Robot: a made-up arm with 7 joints.
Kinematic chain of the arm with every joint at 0, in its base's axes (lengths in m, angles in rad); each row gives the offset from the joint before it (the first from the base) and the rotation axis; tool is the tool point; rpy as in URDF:
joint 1: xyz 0 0 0 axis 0.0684 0.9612 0.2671
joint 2: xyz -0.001 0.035 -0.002 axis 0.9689 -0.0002 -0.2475
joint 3: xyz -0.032 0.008 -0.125 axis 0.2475 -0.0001 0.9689
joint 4: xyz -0.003 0 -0.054 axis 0.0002 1 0
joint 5: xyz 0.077 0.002 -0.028 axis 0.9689 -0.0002 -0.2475
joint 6: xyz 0.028 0 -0.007 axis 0.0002 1 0
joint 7: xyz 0.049 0 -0.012 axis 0.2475 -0.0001 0.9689
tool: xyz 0 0 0 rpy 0 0.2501 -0.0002
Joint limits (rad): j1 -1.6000..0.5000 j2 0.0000..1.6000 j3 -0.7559..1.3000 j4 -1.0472..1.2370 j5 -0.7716..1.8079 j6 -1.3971..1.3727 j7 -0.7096..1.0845
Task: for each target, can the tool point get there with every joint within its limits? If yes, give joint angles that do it. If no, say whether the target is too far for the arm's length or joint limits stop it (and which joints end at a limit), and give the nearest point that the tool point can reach.
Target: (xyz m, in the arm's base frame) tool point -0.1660 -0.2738 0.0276
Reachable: no: joint limits stop it (at a limit: joint 1, joint 2, joint 3, joint 6) | nearest point -0.0346 -0.0461 -0.0853 | short by 0.286 m
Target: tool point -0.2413 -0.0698 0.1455
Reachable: no: joint limits stop it (at a limit: joint 1, joint 2) | nearest point -0.0609 0.0975 0.0883 | short by 0.253 m
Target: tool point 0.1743 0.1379 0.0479
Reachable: yes | joints -0.6555 1.1583 0.1731 -0.5544 0.3104 0.4672 0.0405
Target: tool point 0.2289 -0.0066 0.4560
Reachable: no: too far | nearest point 0.1819 0.0921 0.1683 | short by 0.308 m
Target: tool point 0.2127 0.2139 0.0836
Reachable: yes | joints -1.2030 1.3860 -0.2659 0.7222 0.0498 -0.9682 0.3666
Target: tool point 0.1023 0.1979 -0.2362
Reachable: yes | joints -0.3882 0.1868 0.8565 0.4739 1.1186 0.9514 -0.2956
